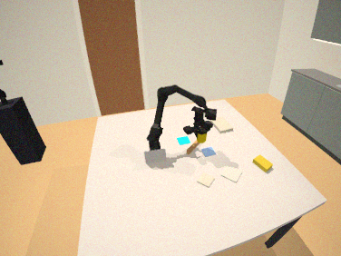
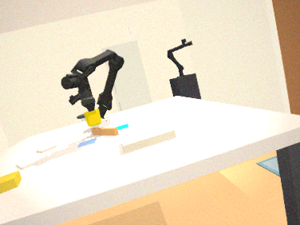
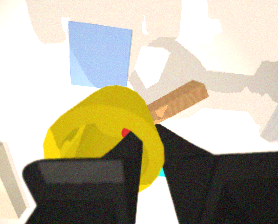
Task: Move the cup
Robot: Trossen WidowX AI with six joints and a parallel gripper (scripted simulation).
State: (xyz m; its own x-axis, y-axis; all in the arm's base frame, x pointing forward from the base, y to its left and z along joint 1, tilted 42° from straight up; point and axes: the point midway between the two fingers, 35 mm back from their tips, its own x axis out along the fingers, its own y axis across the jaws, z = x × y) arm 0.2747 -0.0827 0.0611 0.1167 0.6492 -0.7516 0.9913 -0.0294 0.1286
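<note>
Now: gripper tip 9 cm above the wooden bar, 3 cm to the right of it and 1 cm short of it. Round my gripper tip: cream block: 31 cm ahead, 18 cm to the left, 9 cm below; yellow cup: 2 cm ahead.
</note>
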